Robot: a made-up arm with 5 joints. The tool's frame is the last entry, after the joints.
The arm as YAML. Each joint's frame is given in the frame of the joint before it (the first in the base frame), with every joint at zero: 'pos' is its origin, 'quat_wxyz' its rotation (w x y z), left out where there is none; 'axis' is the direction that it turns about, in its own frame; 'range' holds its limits. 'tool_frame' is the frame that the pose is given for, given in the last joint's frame.
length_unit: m
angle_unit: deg
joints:
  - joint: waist
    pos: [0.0, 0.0, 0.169]
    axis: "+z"
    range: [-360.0, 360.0]
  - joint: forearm
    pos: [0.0, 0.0, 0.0]
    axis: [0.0, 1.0, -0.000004]
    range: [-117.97, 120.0]
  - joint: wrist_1
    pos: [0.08, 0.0, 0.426]
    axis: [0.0, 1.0, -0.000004]
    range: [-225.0, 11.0]
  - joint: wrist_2
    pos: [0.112, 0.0, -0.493]
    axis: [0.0, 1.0, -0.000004]
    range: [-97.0, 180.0]
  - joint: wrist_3
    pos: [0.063, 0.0, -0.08]
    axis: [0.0, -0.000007, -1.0]
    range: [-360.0, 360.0]
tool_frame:
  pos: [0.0, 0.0, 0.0]
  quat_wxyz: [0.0, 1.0, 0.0, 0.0]
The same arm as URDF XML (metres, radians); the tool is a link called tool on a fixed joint. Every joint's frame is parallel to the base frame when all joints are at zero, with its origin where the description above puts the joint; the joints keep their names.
<robot name="arm">
<link name="base_link"/>
<link name="link1"/>
<link name="link2"/>
<link name="link3"/>
<link name="link4"/>
<link name="link5"/>
<link name="tool"/>
<joint name="waist" type="revolute"><parent link="base_link"/><child link="link1"/><origin xyz="0.0000 0.0000 0.1690"/><axis xyz="0 0 1"/><limit lower="-6.2832" upper="6.2832"/></joint>
<joint name="forearm" type="revolute"><parent link="link1"/><child link="link2"/><origin xyz="0.0000 0.0000 0.0000"/><axis xyz="0 1 0"/><limit lower="-2.0590" upper="2.0944"/></joint>
<joint name="wrist_1" type="revolute"><parent link="link2"/><child link="link3"/><origin xyz="0.0800 0.0000 0.4260"/><axis xyz="0 1 0"/><limit lower="-3.9270" upper="0.1920"/></joint>
<joint name="wrist_2" type="revolute"><parent link="link3"/><child link="link4"/><origin xyz="0.1120 0.0000 -0.4930"/><axis xyz="0 1 0"/><limit lower="-1.6930" upper="3.1416"/></joint>
<joint name="wrist_3" type="revolute"><parent link="link4"/><child link="link5"/><origin xyz="0.0630 0.0000 -0.0800"/><axis xyz="0 0 -1"/><limit lower="-6.2832" upper="6.2832"/></joint>
<joint name="tool_joint" type="fixed"><parent link="link5"/><child link="tool"/><origin xyz="0.0000 0.0000 0.0000" rpy="3.1416 0.0000 0.0000"/></joint>
</robot>

